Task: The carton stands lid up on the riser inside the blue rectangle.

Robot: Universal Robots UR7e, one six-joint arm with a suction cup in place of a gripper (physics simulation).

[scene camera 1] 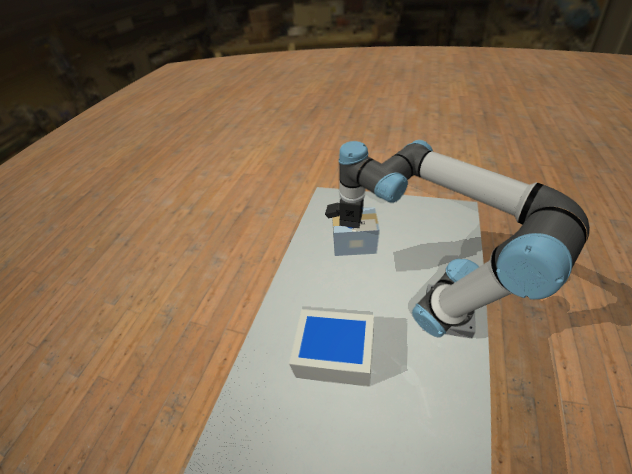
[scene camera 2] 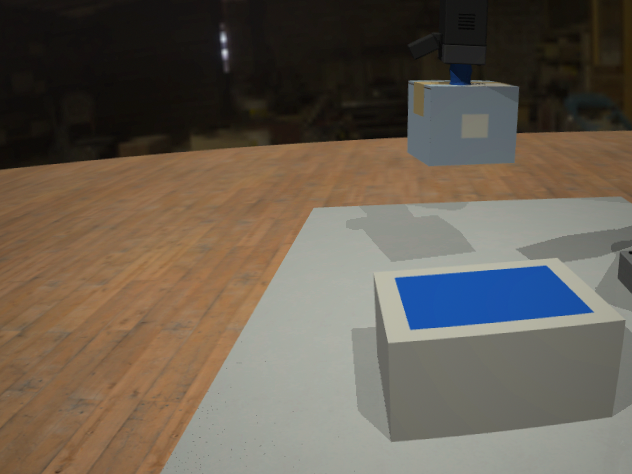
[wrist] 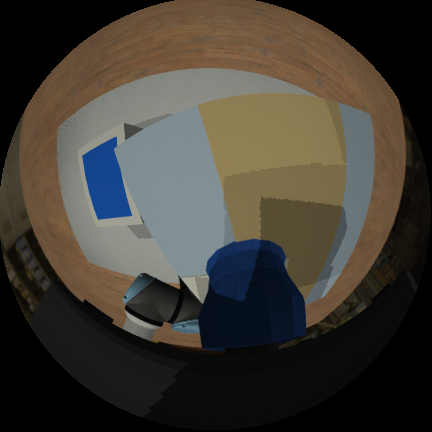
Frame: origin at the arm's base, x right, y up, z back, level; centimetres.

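Where they show: hand, tool point: [scene camera 1: 351,227] [scene camera 2: 459,92] [wrist: 243,248].
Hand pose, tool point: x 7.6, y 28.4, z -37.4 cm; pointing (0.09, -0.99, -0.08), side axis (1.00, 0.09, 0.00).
Things, the pixels of their top centre, and the offset from my tool point.
- pale blue carton, top centre: [wrist: 303,277] [scene camera 2: 459,78] [scene camera 1: 353,217] dx +2.7, dy +2.0, dz +0.5 cm
- cream riser, top centre: [scene camera 2: 487,294] [wrist: 102,182] [scene camera 1: 333,338] dx -30.1, dy -21.2, dz -1.4 cm
- filled blue rectangle, top centre: [scene camera 2: 487,294] [wrist: 102,182] [scene camera 1: 333,338] dx -30.1, dy -21.2, dz -1.4 cm
The pale blue carton [scene camera 1: 344,248] [scene camera 2: 444,137] [wrist: 170,185] hangs upright, lid up, from my suction cup [scene camera 1: 351,226] [scene camera 2: 460,75] [wrist: 246,270]. The cup is pressed on the carton's top, beside or on the tan tape. In the scene camera 2 view the carton is high above the grey sheet, with its shadow apart below it. The cream riser [scene camera 1: 331,373] [scene camera 2: 505,377] [wrist: 116,221] stands apart from the carton, nearer both scene cameras. The filled blue rectangle [scene camera 1: 331,339] [scene camera 2: 490,296] [wrist: 105,180] lies on its top. The carton hides part of the riser in the wrist view.
The grey sheet [scene camera 1: 331,438] [scene camera 2: 285,382] [wrist: 175,85] lies on a wooden plank surface [scene camera 1: 153,255] [scene camera 2: 127,306]. The arm's base [scene camera 1: 462,329] stands at the sheet's right edge in the scene camera 1 view, to the right of the riser. Arm shadows fall on the sheet.
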